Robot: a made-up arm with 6 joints. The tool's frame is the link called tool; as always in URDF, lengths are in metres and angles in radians. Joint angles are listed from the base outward. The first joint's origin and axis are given. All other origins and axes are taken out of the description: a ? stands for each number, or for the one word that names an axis. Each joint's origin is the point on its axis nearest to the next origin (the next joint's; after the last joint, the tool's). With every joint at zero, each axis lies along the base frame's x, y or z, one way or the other. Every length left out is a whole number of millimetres.
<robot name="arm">
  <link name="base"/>
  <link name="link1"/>
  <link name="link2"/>
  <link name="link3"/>
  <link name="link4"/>
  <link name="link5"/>
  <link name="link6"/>
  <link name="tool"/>
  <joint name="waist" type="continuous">
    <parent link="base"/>
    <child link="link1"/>
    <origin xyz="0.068 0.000 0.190" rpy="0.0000 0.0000 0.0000"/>
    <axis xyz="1 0 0"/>
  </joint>
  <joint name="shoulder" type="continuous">
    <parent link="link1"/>
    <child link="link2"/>
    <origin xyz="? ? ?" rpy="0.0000 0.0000 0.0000"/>
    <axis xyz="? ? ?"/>
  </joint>
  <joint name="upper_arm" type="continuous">
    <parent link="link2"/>
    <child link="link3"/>
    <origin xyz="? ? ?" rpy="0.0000 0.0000 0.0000"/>
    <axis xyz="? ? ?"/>
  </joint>
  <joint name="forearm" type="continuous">
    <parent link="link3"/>
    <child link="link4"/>
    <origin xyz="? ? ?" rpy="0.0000 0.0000 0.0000"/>
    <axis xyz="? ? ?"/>
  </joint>
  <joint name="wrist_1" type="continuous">
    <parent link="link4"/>
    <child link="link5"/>
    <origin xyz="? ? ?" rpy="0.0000 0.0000 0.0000"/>
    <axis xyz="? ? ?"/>
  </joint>
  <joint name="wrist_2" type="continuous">
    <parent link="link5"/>
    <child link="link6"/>
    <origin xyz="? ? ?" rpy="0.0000 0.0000 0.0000"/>
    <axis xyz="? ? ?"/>
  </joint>
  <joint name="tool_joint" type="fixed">
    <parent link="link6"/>
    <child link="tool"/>
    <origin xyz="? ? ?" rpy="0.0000 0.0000 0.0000"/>
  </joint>
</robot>
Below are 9 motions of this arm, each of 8 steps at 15 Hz.
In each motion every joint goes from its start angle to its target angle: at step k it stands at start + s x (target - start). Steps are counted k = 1, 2, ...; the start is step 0. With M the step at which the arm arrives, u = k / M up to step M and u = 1 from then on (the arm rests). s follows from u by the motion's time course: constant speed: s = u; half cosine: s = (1 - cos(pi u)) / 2; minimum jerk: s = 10 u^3 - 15 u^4 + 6 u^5.
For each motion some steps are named. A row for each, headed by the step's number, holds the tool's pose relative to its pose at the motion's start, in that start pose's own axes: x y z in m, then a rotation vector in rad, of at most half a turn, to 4 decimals.
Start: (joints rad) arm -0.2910 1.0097 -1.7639 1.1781 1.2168 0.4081
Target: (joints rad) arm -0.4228 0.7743 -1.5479 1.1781 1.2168 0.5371
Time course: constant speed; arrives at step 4
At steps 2, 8:
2: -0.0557 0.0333 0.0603 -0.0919 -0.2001 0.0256
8: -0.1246 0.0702 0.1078 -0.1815 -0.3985 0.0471

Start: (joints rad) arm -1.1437 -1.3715 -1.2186 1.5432 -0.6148 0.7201
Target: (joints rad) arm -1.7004 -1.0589 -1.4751 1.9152 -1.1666 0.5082
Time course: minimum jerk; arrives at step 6
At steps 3, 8:
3: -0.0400 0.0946 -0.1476 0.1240 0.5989 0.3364
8: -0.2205 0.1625 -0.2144 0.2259 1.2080 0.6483

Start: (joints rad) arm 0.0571 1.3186 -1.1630 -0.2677 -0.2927 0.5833
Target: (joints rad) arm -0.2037 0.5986 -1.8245 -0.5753 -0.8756 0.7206
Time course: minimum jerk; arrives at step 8
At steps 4, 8:
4: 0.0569 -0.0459 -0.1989 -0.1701 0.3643 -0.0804
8: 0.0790 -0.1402 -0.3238 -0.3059 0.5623 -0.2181

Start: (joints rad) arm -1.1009 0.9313 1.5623 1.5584 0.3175 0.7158
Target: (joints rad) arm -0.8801 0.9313 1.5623 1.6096 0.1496 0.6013
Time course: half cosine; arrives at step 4
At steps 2, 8:
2: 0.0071 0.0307 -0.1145 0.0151 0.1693 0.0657
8: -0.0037 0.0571 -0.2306 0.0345 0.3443 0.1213

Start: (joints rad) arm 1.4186 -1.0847 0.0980 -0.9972 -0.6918 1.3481
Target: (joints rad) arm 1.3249 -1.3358 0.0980 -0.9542 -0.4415 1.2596
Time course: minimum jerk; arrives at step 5
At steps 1, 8:
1: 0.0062 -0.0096 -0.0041 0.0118 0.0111 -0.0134
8: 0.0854 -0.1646 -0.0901 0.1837 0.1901 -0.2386

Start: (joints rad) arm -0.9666 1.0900 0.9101 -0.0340 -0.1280 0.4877
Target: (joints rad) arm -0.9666 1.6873 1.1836 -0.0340 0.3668 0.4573
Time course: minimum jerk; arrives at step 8
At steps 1, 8:
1: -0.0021 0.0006 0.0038 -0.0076 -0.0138 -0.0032
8: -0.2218 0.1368 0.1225 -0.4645 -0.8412 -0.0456

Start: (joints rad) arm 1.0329 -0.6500 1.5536 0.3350 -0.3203 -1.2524
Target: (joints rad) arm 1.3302 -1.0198 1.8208 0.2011 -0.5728 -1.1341
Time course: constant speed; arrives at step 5
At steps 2, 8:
2: -0.0411 0.0973 -0.0556 0.0836 0.1820 0.1136
8: -0.1556 0.2425 -0.1340 0.1369 0.4817 0.3209

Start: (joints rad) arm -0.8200 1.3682 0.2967 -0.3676 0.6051 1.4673
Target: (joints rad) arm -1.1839 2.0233 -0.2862 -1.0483 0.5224 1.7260
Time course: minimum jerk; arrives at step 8
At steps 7, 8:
7: -0.1785 -0.4160 -0.1260 0.4691 0.1477 -0.5338
8: -0.1830 -0.4225 -0.1306 0.4824 0.1496 -0.5404

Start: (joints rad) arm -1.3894 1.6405 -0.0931 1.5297 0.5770 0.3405
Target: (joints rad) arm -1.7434 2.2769 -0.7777 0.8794 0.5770 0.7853
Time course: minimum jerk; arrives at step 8
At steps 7, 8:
7: -0.1399 -0.3821 -0.2201 0.1067 0.6610 -0.8193
8: -0.1462 -0.3875 -0.2250 0.1139 0.6731 -0.8317

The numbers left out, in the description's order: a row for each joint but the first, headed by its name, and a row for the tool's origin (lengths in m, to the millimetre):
shoulder: xyz 0.000 0.361 -0.058, axis 0 -1 0
upper_arm: xyz -0.029 0.000 0.071, axis 0 0 1
forearm: xyz 0.002 0.024 0.000, axis -1 0 0
wrist_1: xyz 0.000 0.149 -0.027, axis 0 -1 0
wrist_2: xyz 0.405 0.000 -0.021, axis -1 0 0
tool: xyz 0.000 0.037 0.118

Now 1 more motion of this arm.
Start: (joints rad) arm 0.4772 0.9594 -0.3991 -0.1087 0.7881 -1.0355
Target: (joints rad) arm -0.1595 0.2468 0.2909 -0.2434 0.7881 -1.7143
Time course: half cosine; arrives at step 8
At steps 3, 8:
3: -0.0944 -0.0303 -0.1075 0.3395 0.4019 -0.0564
8: -0.4598 -0.1523 -0.2308 0.8616 1.1374 -0.6670

